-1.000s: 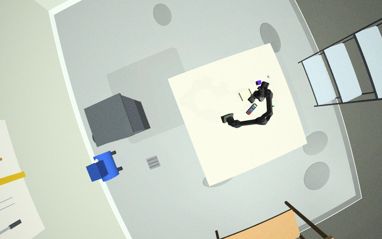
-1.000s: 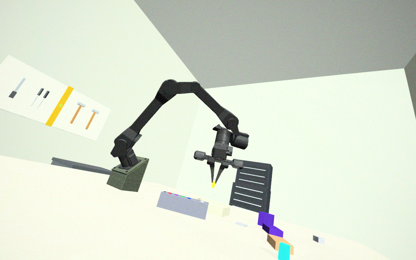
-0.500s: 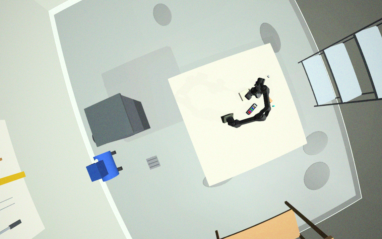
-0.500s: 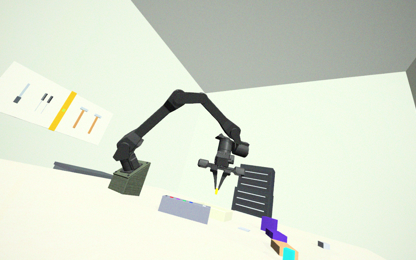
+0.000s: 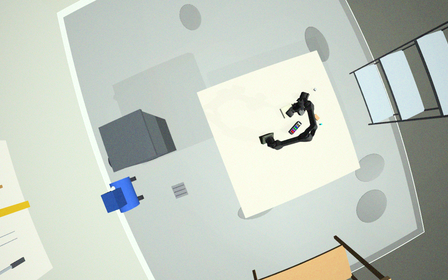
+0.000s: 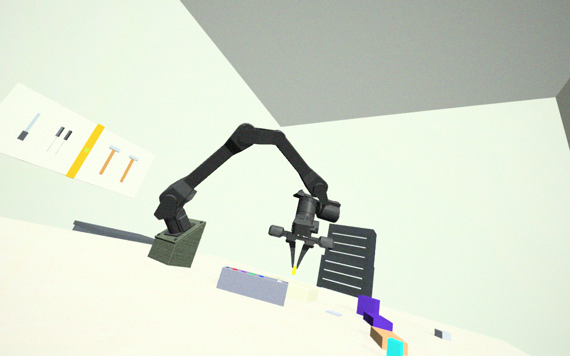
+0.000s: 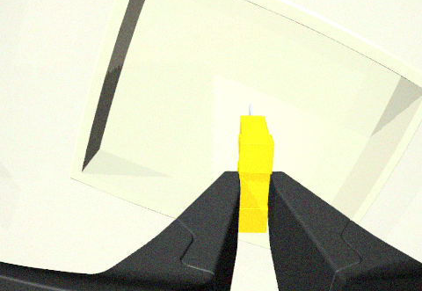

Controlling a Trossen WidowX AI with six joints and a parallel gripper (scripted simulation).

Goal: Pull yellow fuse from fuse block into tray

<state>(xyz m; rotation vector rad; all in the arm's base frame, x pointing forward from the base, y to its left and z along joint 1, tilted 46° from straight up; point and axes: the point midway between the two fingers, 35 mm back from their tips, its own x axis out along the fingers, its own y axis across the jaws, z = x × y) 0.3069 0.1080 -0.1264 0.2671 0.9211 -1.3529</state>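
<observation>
Now: gripper tip 1 cm above the yellow fuse. From my gripper tip the other things lie so: cream tray (6 cm below); blue fuse (17 cm to the right, 4 cm below); white fuse (4 cm ahead, 16 cm to the right, 4 cm below).
</observation>
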